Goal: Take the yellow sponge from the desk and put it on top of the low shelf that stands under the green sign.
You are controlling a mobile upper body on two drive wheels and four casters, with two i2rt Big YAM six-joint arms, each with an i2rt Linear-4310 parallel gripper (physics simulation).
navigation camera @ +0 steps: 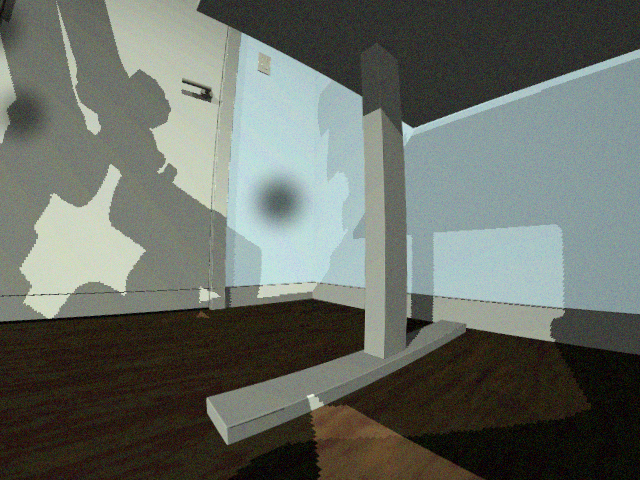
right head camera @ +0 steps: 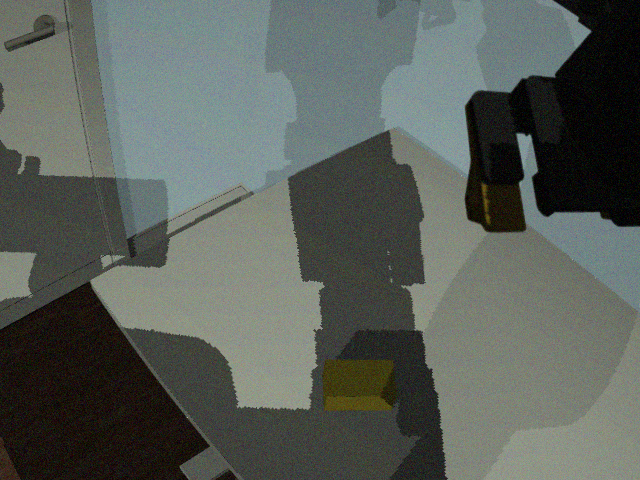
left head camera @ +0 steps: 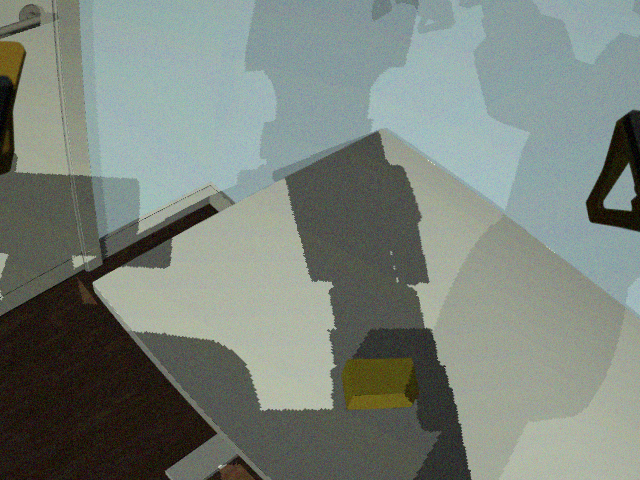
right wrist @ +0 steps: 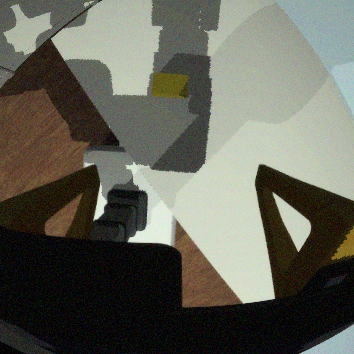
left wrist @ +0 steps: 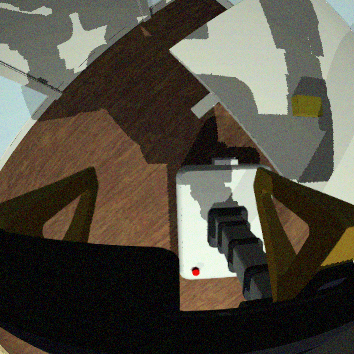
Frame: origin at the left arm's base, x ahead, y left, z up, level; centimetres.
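Where they show: left gripper, between the fingertips: [left wrist: 175, 175]; right gripper, between the fingertips: [right head camera: 539, 208] [left head camera: 638, 212] [right wrist: 177, 172].
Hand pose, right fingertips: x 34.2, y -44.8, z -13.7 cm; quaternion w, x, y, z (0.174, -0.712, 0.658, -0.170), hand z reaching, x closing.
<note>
Each offset is from my right fingertips to the top centre of the thing. "spot": to the spot under its first point. Level surfaces: height alone.
The yellow sponge @[dx +18.5, dy +2.7, dz -50.8 cm] [left head camera: 379, 379] [right head camera: 357, 379] [left wrist: 306, 106] [right wrist: 170, 85] lies on the pale desk @[dz -55.3 cm] [left head camera: 232, 268] [right head camera: 232, 289] [right wrist: 275, 175], in shadow, some way in from the desk's edge. My left gripper [left wrist: 175, 175] is open and empty, with the sponge beyond its fingers at the upper right of the left wrist view. My right gripper [right wrist: 177, 172] is open and empty, with the sponge beyond its fingers, above the middle of the right wrist view. Both grippers are apart from the sponge. Parts of them show at the side edges of the left head view. The low shelf and the green sign do not show.
The desk's grey leg @[spot: dx +47.7, dy +11.3, dz -100.4 cm] [navigation camera: 382, 232] and long foot [navigation camera: 310, 382] stand ahead under the dark desk underside [navigation camera: 491, 51]. A pale door [navigation camera: 170, 51] is at the left, beside light blue walls. My white base [left wrist: 192, 240] [right wrist: 160, 225] is close to the desk edge.
</note>
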